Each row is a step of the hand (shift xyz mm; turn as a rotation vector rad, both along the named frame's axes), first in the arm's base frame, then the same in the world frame.
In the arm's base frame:
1: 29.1 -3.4 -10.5 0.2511 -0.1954 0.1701
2: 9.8 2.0 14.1 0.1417 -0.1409 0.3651
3: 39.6 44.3 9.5 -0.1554 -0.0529 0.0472
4: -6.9 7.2 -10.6 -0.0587 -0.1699 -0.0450
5: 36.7 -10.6 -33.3 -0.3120 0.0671 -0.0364
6: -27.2 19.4 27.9 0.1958 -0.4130 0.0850
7: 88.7 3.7 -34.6 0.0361 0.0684 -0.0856
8: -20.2 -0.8 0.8 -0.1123 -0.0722 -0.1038
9: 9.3 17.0 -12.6 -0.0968 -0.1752 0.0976
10: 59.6 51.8 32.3 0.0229 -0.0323 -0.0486
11: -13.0 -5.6 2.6 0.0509 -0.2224 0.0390
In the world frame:
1: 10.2 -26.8 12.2 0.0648 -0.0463 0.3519
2: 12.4 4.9 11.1 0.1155 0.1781 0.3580
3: 58.5 -13.4 -4.3 -0.1096 0.1293 -0.0215
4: -2.7 -3.1 -14.0 -0.1744 -0.0140 0.0610
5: 0.7 -49.8 9.3 -0.1428 0.1752 -0.2282
6: 9.1 40.5 -13.1 -0.1576 -0.0979 0.4263
7: 40.3 -82.2 26.3 0.0383 -0.0821 -0.0714
8: -11.8 13.3 -9.7 -0.1559 -0.0160 -0.0636
9: 13.0 -13.9 -13.1 -0.1464 0.1193 0.1180
10: 84.0 -7.7 12.9 -0.0288 -0.0550 0.0089
11: -10.5 9.7 -1.7 -0.1186 -0.0235 0.1974

